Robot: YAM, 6 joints.
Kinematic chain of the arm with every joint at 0, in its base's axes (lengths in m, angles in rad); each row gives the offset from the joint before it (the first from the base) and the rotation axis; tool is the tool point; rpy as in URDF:
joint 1: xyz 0 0 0.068 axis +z
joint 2: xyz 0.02 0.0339 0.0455 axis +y
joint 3: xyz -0.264 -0.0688 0 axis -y
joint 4: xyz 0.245 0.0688 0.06 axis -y
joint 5: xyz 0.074 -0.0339 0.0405 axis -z
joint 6: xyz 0.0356 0 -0.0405 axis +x
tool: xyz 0 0 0 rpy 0 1.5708 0
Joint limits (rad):
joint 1: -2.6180..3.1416
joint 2: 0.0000..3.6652
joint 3: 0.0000..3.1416
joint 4: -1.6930..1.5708
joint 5: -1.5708..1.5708
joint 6: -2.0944..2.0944
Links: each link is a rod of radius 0.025 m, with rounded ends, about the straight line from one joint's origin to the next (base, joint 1, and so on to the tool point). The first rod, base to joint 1, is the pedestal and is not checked.
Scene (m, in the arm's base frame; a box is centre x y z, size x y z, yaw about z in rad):
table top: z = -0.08
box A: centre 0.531 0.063 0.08 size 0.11 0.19 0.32 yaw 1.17
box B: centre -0.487 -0.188 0 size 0.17 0.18 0.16 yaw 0.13
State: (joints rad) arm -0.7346 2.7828 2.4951 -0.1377 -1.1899 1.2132
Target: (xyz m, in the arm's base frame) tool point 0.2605 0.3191 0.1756
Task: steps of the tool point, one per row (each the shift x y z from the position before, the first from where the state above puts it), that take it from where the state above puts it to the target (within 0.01 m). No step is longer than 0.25 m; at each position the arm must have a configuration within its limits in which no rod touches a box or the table.
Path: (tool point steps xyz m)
1: 0.0625 0.1516 0.1192
2: -0.0076 0.1606 0.1104
3: -0.0734 0.1363 0.0964
4: -0.1199 0.0850 0.0780
5: -0.1369 0.0189 0.0563
6: 0.0787 0.0895 -0.1357
7: 0.0204 0.0500 -0.1583
8: -0.0297 0.0039 -0.1489

